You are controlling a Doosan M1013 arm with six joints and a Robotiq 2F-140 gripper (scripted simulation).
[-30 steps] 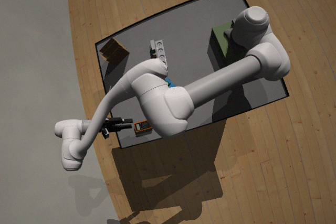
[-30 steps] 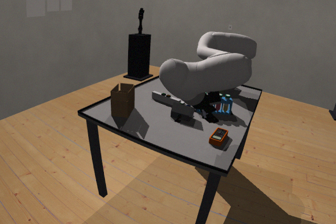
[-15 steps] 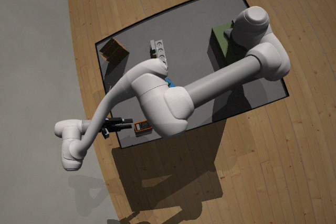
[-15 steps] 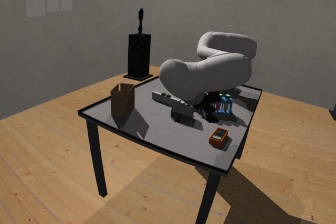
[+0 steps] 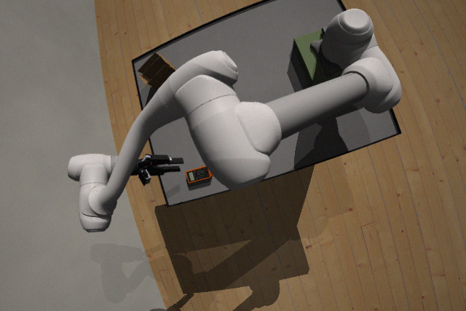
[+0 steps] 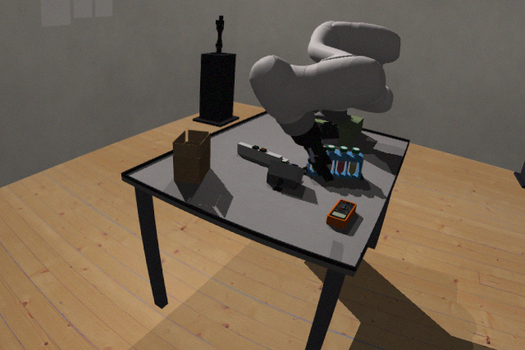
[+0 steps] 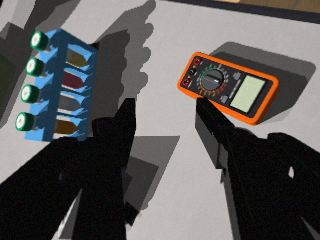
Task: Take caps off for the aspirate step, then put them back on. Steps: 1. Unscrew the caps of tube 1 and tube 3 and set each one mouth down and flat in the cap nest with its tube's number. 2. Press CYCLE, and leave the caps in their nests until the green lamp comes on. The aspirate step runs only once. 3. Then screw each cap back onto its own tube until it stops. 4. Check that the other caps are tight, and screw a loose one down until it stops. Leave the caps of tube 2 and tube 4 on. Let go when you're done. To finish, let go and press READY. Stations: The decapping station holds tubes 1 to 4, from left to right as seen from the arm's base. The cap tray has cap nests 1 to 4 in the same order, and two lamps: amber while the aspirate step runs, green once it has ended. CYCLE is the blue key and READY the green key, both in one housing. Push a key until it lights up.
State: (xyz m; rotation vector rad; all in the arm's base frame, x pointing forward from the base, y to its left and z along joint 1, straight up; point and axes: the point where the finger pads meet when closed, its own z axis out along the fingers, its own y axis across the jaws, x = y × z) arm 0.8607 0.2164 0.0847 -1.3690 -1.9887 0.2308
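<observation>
The cap 1 is 360 mm behind my hand, 60 mm below it and 30 mm to the left of it. The rest, counted from my hand: orange multimeter (160 mm below, 70 mm to the left, 30 mm behind); key housing (190 mm to the right, 160 mm behind, 120 mm below); blue key (180 mm behind, 170 mm to the right, 110 mm below).
</observation>
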